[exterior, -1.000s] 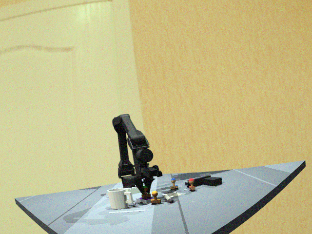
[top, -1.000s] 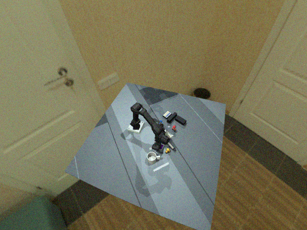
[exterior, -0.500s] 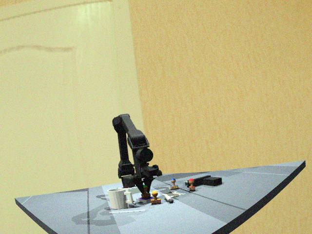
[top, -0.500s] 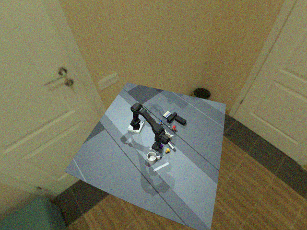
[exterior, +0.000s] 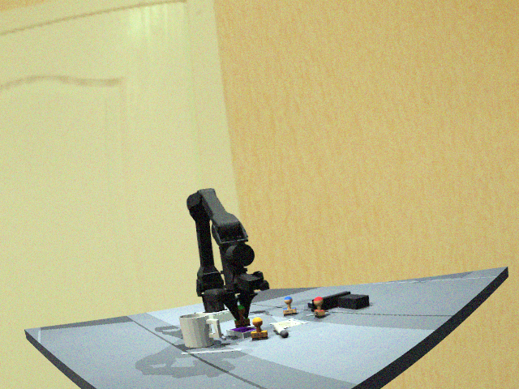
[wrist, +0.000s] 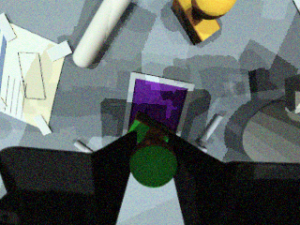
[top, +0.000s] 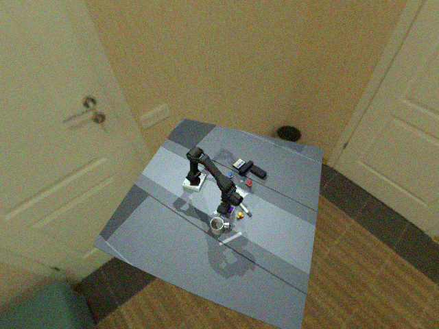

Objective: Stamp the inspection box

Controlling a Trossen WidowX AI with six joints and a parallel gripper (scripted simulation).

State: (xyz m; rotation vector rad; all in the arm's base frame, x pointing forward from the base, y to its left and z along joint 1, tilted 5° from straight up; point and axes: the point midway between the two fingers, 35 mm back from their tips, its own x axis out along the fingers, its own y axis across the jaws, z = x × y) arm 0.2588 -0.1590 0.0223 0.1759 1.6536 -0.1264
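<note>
The purple ink pad lies 40 mm below my gripper tip. Also, from my gripper tip: white marker: 130 mm ahead, 40 mm below; yellow-knobbed stamp: 90 mm ahead, 50 mm to the right, 30 mm below; green-knobbed stamp: right at my gripper tip.
</note>
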